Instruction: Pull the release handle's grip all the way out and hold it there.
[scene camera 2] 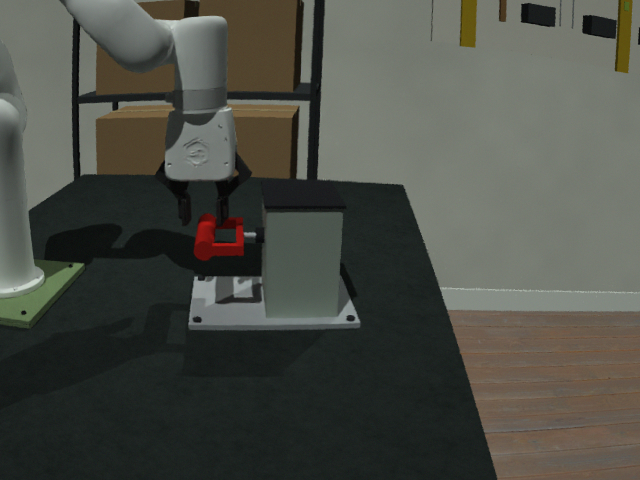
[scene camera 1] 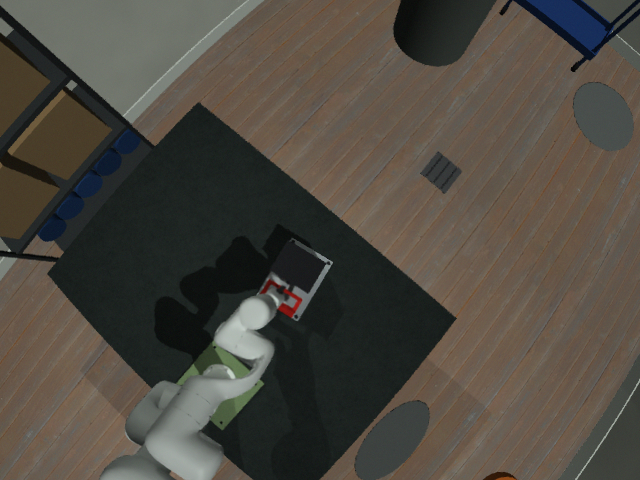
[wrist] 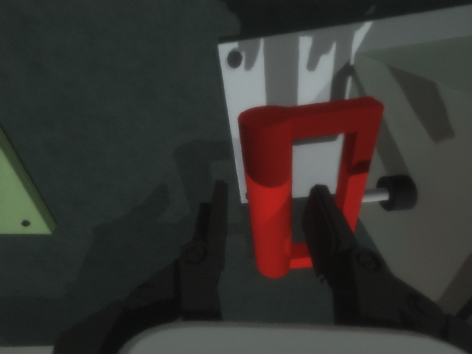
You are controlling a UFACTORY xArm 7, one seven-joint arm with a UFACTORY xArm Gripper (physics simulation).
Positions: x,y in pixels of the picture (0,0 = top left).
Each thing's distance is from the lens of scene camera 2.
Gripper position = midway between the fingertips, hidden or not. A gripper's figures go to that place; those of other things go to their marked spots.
my gripper (scene camera 2: 203,223): 0.89 m
base plate (scene camera 2: 218,302): 0.91 m
